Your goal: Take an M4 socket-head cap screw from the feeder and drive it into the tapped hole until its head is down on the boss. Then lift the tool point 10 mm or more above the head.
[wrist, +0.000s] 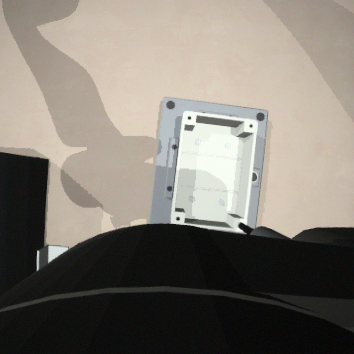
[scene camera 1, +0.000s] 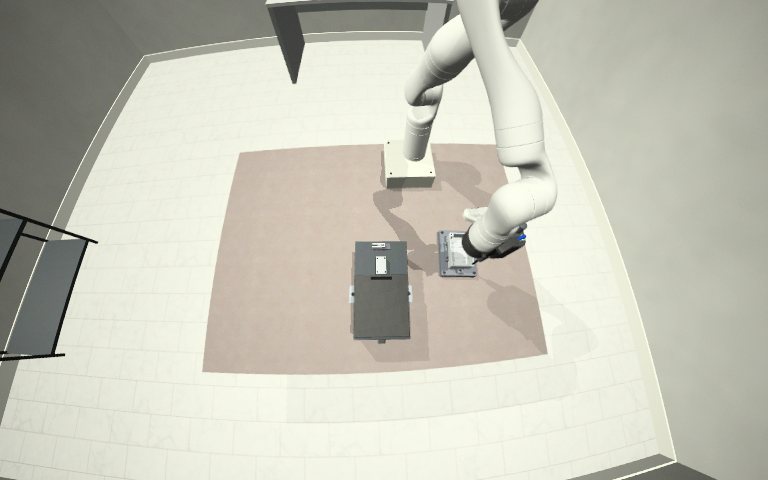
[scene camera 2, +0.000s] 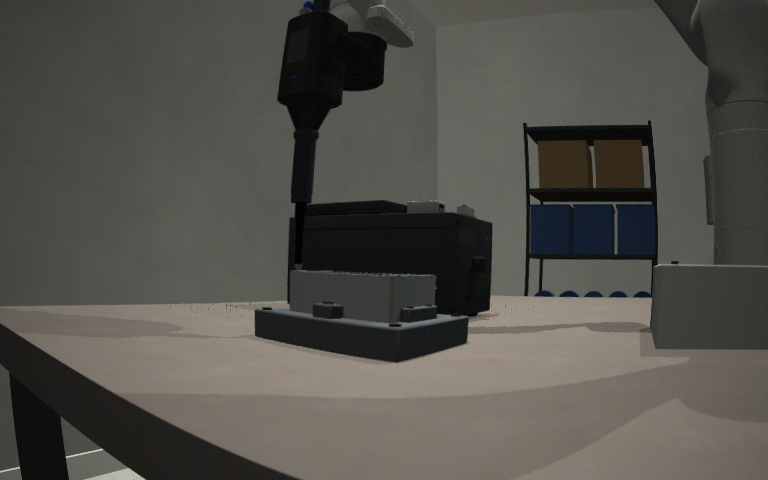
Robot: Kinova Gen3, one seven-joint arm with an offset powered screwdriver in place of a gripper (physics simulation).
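My screwdriver [scene camera 1: 474, 262] [scene camera 2: 298, 263] [wrist: 241, 226] points down, nearly upright, over one corner of the open light-grey housing [scene camera 1: 449, 253] [scene camera 2: 345, 294] [wrist: 180, 165]. A small pale screw [scene camera 2: 297, 266] shows at the bit's tip, at the housing's top edge. I cannot tell how deep its shank sits. The tapped hole under the tip is hidden; the corner boss there is partly covered by the bit in the wrist view. The housing sits in a grey fixture plate [scene camera 1: 442, 267] [scene camera 2: 351, 337] [wrist: 161, 200]. The dark feeder [scene camera 1: 381, 308] [scene camera 2: 385, 243] [wrist: 22, 200] stands apart from it.
The robot's pale base block [scene camera 1: 410, 181] [scene camera 2: 707, 305] stands on the table. Clamp blocks [scene camera 2: 327, 310] [scene camera 2: 419, 313] flank the housing on the fixture plate. A shelf rack [scene camera 2: 589, 194] with boxes and blue bins stands behind the table. The arm's shadow lies over part of the housing.
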